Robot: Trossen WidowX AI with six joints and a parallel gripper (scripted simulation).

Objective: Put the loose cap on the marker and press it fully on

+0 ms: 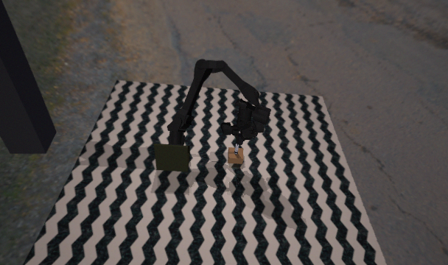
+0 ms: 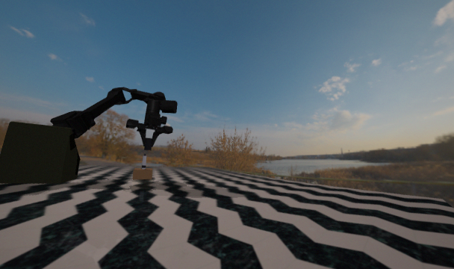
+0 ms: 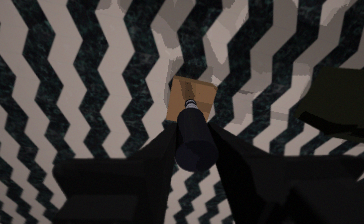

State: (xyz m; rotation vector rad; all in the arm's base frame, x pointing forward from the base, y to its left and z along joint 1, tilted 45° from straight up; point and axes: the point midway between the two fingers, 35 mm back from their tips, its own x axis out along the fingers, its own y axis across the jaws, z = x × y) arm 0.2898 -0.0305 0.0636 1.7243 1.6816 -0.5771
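Now: the holder block 11 cm below my gripper tip, 1 cm to the left of it and 1 cm behind it. From my gripper tip the other things lie so: dark cap 1 cm above.
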